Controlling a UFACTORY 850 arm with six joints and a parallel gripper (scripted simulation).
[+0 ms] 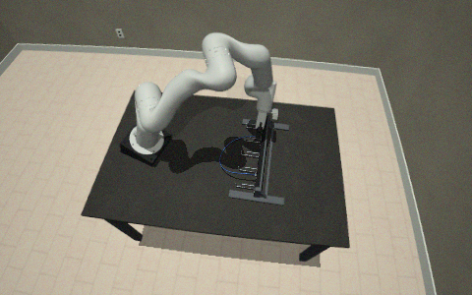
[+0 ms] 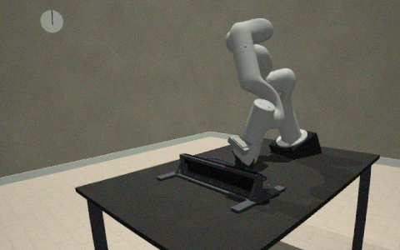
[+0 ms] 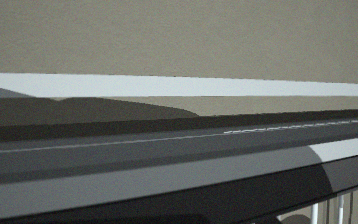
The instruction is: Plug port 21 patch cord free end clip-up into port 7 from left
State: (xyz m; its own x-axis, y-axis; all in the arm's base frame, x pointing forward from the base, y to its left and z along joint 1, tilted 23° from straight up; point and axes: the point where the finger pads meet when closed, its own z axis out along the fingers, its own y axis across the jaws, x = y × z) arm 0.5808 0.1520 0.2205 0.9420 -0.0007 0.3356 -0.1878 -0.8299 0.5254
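The plug is 2 cm ahead of my hand, 1 cm to the right of it and 1 cm below it.
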